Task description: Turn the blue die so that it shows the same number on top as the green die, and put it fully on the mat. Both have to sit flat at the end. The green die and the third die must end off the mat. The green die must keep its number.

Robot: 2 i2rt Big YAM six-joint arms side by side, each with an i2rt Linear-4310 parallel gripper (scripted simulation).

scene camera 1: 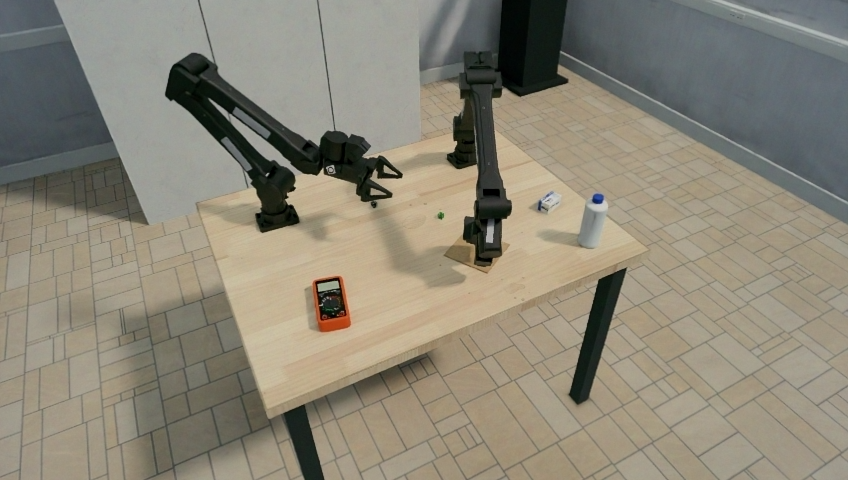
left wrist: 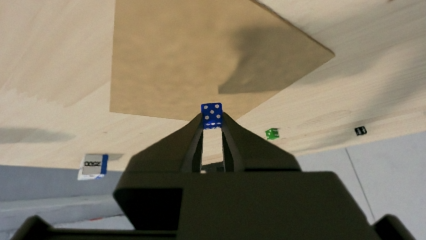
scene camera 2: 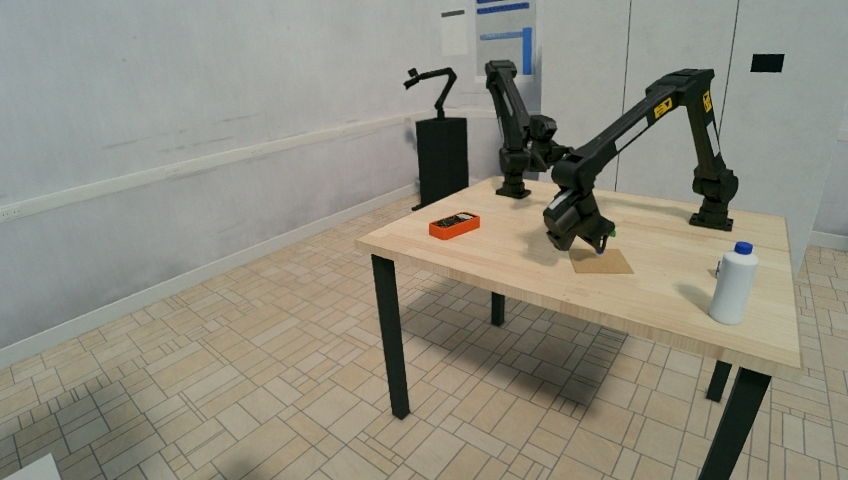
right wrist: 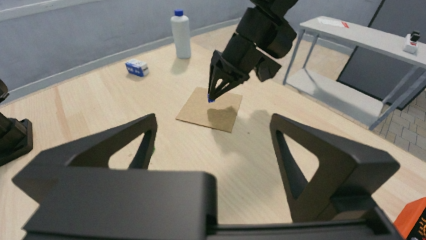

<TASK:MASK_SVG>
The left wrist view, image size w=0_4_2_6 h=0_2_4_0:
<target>my left gripper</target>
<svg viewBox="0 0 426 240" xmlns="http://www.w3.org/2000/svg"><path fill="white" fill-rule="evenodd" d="M416 239L402 221L393 214L385 214L370 225L366 214L337 173L333 171L302 171L293 154L244 128L227 113L223 112L221 132L224 172L201 172L204 138L203 113L199 113L182 128L130 157L112 196L135 230L54 228L40 216L33 215L24 221L10 240Z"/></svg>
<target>brown mat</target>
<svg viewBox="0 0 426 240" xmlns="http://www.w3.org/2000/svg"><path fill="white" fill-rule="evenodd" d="M109 112L191 121L197 114L201 113L201 104L220 102L223 112L236 121L336 57L336 55L323 44L256 0L115 0Z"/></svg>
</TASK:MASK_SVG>
